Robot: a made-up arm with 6 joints. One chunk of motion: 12 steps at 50 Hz.
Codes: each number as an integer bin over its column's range. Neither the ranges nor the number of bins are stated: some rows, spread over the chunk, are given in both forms.
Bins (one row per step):
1: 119 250 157 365 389 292
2: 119 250 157 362 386 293
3: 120 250 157 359 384 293
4: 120 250 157 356 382 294
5: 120 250 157 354 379 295
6: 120 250 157 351 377 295
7: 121 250 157 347 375 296
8: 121 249 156 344 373 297
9: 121 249 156 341 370 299
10: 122 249 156 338 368 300
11: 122 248 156 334 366 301
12: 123 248 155 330 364 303
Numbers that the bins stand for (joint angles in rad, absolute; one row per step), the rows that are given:
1: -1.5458 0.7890 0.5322 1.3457 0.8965 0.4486
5: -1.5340 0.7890 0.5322 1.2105 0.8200 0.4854
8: -1.5222 0.7834 0.5248 1.0876 0.7741 0.5100
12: -1.4986 0.7777 0.5175 0.9156 0.7052 0.5838
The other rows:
2: -1.5458 0.7890 0.5322 1.3088 0.8735 0.4609
3: -1.5340 0.7890 0.5322 1.2720 0.8582 0.4609
4: -1.5340 0.7890 0.5322 1.2351 0.8429 0.4732
6: -1.5340 0.7890 0.5322 1.1737 0.8047 0.4854
7: -1.5222 0.7890 0.5322 1.1245 0.7894 0.4977
9: -1.5222 0.7834 0.5248 1.0508 0.7511 0.5346
10: -1.5104 0.7834 0.5248 1.0139 0.7358 0.5469
11: -1.5104 0.7777 0.5248 0.9647 0.7205 0.5592

